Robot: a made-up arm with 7 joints. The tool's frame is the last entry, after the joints.
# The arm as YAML. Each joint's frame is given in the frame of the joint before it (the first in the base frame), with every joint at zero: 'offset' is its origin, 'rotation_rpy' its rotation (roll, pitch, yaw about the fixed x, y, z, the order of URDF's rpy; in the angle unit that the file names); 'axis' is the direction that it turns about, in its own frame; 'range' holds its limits. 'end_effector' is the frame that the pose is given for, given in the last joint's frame.
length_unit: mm
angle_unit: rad
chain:
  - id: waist
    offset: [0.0, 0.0, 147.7]
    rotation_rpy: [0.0, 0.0, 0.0]
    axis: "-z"
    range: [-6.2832, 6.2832]
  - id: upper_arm
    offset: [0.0, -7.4, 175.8]
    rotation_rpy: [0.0, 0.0, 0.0]
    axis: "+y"
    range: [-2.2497, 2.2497]
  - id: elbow
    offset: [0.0, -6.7, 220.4]
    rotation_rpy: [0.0, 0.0, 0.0]
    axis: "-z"
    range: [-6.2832, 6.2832]
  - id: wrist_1
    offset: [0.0, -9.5, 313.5]
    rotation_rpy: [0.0, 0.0, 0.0]
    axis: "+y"
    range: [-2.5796, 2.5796]
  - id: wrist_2
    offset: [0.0, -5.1, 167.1]
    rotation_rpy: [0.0, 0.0, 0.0]
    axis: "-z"
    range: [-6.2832, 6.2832]
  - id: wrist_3
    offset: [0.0, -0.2, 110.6]
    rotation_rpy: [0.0, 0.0, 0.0]
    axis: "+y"
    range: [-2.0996, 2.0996]
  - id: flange
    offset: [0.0, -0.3, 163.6]
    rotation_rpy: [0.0, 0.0, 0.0]
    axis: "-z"
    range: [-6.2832, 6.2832]
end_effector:
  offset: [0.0, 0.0, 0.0]
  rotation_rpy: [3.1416, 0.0, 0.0]
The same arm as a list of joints. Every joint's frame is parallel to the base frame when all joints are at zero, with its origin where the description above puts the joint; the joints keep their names.
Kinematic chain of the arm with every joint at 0, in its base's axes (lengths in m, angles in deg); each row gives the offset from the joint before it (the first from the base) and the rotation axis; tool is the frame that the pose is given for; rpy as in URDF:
waist: xyz 0 0 0.1477 axis -z
upper_arm: xyz 0 -0.0074 0.1758 axis +y
elbow: xyz 0 -0.0067 0.2204 axis -z
wrist_1: xyz 0 -0.0095 0.3135 axis +y
wrist_2: xyz 0 -0.0051 0.1671 axis -z
wrist_3: xyz 0 -0.0002 0.1106 axis +y
flange: xyz 0 -0.0003 0.1636 axis -z
tool: xyz 0 0 0 rpy -180 0 0
Joint limits (deg, base to tool): -360..360 -128.9..128.9 -360..360 -147.8..147.8 -360..360 -120.3..120.3 -360..360

